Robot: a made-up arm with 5 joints.
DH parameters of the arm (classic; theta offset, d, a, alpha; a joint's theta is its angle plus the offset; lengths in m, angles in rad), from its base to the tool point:
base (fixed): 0.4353 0 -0.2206 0
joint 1: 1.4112 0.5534 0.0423 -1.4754
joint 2: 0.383 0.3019 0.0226 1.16
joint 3: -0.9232 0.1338 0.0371 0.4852
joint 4: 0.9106 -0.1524 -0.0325 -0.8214
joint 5: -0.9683 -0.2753 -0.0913 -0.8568
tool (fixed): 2.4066 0.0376 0 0
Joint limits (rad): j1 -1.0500..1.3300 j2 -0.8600..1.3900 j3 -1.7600..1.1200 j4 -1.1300..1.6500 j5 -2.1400..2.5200
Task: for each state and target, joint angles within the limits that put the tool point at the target. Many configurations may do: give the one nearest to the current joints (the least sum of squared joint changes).
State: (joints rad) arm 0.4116 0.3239 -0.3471 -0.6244 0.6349
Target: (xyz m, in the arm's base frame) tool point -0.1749 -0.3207 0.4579
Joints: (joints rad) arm 0.6415 0.7554 -0.4182 -0.2448 0.9046
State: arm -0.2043 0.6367 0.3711 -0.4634 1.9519
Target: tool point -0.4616 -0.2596 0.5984
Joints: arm -0.3443 0.8957 0.2029 -1.0522 1.8103
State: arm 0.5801 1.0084 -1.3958 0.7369 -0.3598
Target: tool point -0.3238 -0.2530 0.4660
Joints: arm -0.2464 0.8493 -1.2836 -0.2019 0.1786
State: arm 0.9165 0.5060 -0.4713 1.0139 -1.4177
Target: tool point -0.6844 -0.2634 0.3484
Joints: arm 0.6193 0.0041 0.2141 1.4757 -1.7008
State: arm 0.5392 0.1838 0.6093 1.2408 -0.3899
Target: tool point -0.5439 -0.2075 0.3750
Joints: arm 1.0105 -0.3346 -0.0378 0.9926 -0.1877
